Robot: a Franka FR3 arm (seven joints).
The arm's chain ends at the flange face. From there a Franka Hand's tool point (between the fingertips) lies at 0.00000 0.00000 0.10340 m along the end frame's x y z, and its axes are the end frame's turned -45 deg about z.
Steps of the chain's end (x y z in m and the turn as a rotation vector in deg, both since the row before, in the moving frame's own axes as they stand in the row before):
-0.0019 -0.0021 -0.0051 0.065 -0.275 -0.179
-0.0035 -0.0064 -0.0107 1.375 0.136 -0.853
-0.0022 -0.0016 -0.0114 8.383 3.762 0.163
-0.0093 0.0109 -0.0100 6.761 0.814 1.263
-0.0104 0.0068 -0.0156 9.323 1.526 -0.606
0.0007 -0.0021 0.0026 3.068 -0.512 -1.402
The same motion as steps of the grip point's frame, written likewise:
-0.0001 -0.0033 -0.0051 0.240 -0.148 -0.179
0.0040 -0.0086 -0.0107 0.876 1.068 -0.853
0.0150 -0.0085 -0.0127 3.268 8.588 0.163
-0.0046 -0.0063 -0.0107 4.205 5.356 1.263
0.0016 -0.0125 -0.0170 5.513 7.671 -0.606
0.0052 -0.0056 0.0024 2.531 1.807 -1.402

